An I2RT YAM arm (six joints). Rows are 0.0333 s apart.
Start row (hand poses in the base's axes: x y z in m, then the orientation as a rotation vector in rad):
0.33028 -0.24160 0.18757 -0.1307 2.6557 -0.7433
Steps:
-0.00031 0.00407 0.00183 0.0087 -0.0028 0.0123
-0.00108 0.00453 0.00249 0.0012 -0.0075 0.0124
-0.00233 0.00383 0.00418 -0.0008 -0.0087 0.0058
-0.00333 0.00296 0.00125 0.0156 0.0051 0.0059
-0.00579 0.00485 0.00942 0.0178 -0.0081 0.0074
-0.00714 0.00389 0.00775 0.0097 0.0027 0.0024
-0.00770 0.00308 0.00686 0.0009 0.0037 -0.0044
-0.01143 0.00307 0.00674 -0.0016 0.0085 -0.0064
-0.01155 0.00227 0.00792 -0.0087 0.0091 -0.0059
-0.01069 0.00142 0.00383 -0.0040 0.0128 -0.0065
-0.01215 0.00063 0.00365 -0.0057 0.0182 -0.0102
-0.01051 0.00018 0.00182 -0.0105 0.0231 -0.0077
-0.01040 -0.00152 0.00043 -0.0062 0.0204 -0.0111
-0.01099 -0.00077 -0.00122 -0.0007 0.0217 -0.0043
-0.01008 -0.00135 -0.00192 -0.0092 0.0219 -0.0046
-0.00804 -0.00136 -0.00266 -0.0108 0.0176 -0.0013
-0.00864 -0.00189 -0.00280 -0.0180 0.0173 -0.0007
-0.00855 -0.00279 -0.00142 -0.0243 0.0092 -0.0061
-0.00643 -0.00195 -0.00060 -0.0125 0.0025 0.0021
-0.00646 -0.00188 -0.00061 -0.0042 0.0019 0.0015
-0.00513 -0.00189 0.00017 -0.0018 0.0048 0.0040
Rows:
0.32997 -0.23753 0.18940 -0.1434 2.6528 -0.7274
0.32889 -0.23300 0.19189 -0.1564 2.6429 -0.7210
0.32656 -0.22917 0.19607 -0.1607 2.6329 -0.7193
0.32323 -0.22621 0.19732 -0.1660 2.6411 -0.6971
0.31744 -0.22136 0.20674 -0.1675 2.6368 -0.6703
0.31030 -0.21747 0.21449 -0.1688 2.6416 -0.6568
0.30260 -0.21439 0.22135 -0.1641 2.6465 -0.6573
0.29117 -0.21132 0.22809 -0.1593 2.6558 -0.6622
0.27962 -0.20905 0.23601 -0.1573 2.6634 -0.6766
0.26893 -0.20763 0.23984 -0.1546 2.6760 -0.6852
0.25678 -0.20700 0.24349 -0.1495 2.6942 -0.6979
0.24627 -0.20682 0.24531 -0.1508 2.7148 -0.7170
0.23587 -0.20834 0.24574 -0.1454 2.7351 -0.7310
0.22488 -0.20911 0.24452 -0.1485 2.7565 -0.7358
0.21480 -0.21046 0.24260 -0.1531 2.7754 -0.7525
0.20676 -0.21182 0.23994 -0.1608 2.7887 -0.7702
0.19812 -0.21371 0.23714 -0.1705 2.7989 -0.7980
0.18957 -0.21650 0.23572 -0.1702 2.8006 -0.8350
0.18314 -0.21845 0.23512 -0.1763 2.7976 -0.8526
0.17668 -0.22033 0.23451 -0.1799 2.7973 -0.8585
0.17155 -0.22222 0.23468 -0.1880 2.7997 -0.8608

